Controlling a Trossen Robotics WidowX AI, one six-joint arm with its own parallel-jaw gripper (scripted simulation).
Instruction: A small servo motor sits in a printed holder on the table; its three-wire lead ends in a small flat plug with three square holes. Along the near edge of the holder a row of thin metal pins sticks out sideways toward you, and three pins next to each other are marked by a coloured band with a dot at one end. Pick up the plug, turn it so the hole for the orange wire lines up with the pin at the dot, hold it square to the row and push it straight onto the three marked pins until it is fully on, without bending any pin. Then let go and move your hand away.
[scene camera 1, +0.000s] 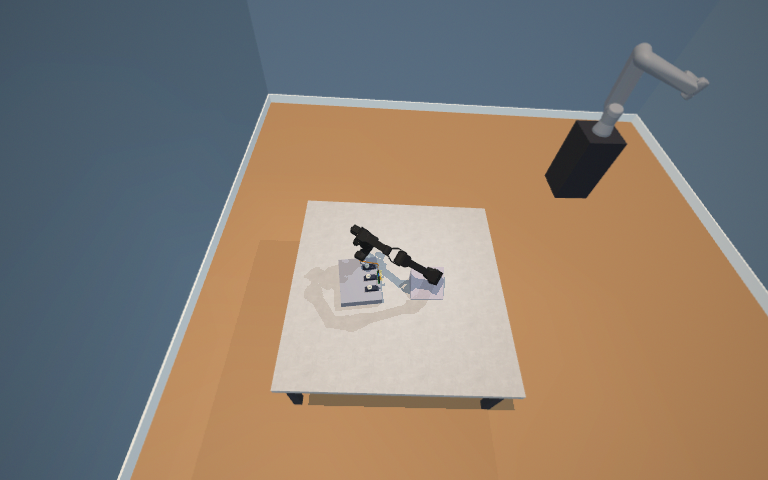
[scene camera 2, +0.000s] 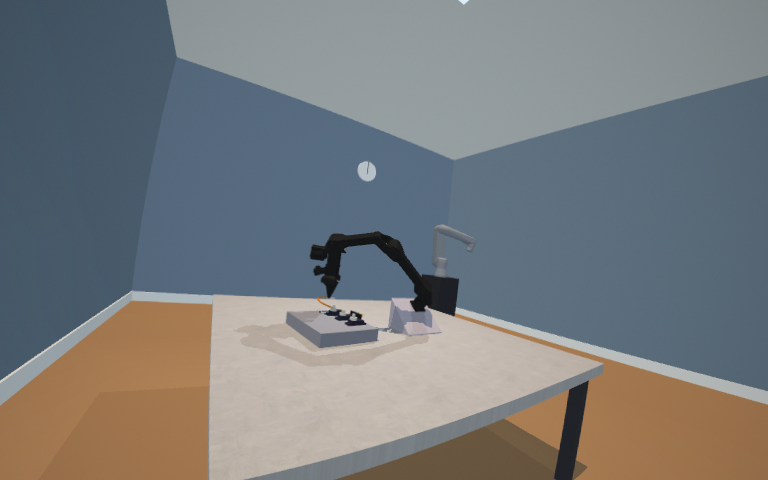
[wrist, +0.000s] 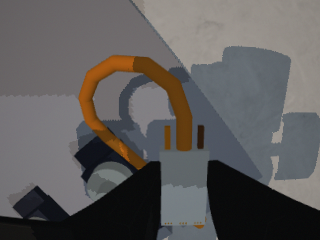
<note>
I see my gripper (wrist: 183, 171) and a grey printed holder (scene camera 2: 323, 330).
The grey printed holder also shows in the wrist view (wrist: 53, 53).
</note>
